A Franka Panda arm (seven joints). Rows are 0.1 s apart.
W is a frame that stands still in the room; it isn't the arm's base.
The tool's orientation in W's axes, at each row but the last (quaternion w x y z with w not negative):
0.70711, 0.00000, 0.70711, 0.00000
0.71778, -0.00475, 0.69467, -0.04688
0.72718, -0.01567, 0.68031, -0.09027
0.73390, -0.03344, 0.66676, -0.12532
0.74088, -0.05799, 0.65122, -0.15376
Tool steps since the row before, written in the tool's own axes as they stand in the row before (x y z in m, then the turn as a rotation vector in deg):
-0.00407, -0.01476, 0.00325, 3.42, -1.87, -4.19
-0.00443, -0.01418, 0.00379, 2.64, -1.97, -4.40
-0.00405, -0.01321, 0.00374, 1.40, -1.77, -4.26
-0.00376, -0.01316, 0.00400, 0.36, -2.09, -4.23
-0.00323, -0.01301, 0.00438, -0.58, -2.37, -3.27
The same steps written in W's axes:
0.00325, -0.01476, 0.00407, -4.19, -1.87, -3.42
0.00279, -0.01401, 0.00557, -4.43, -1.90, -2.64
0.00202, -0.01274, 0.00620, -4.34, -1.53, -1.44
0.00182, -0.01233, 0.00693, -4.44, -1.60, -0.36
0.00199, -0.01183, 0.00742, -3.64, -1.69, 0.75

